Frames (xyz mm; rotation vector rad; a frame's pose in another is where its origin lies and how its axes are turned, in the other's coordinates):
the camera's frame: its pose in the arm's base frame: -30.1 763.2 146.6 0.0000 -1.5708 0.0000
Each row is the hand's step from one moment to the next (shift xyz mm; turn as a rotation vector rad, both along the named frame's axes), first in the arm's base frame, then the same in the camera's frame.
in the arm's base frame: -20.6 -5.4 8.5 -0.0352 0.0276 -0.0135
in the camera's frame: 8.5 -5.4 20.6 -0.0135 0.0276 0.0352
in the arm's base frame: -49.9 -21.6 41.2 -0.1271 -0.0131 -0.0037
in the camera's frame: 41.2 -21.6 49.9 -0.0037 -0.0131 0.1271
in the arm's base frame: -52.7 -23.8 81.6 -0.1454 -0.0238 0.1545
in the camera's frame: 81.6 -23.8 52.7 0.1545 -0.0238 0.1454
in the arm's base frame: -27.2 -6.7 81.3 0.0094 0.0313 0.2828
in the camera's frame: 81.3 -6.7 27.2 0.2828 0.0313 -0.0094
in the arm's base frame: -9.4 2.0 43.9 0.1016 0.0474 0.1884
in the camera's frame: 43.9 2.0 9.4 0.1884 0.0474 -0.1016
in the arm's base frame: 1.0 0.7 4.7 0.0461 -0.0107 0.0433
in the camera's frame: 4.7 0.7 -1.0 0.0433 -0.0107 -0.0461
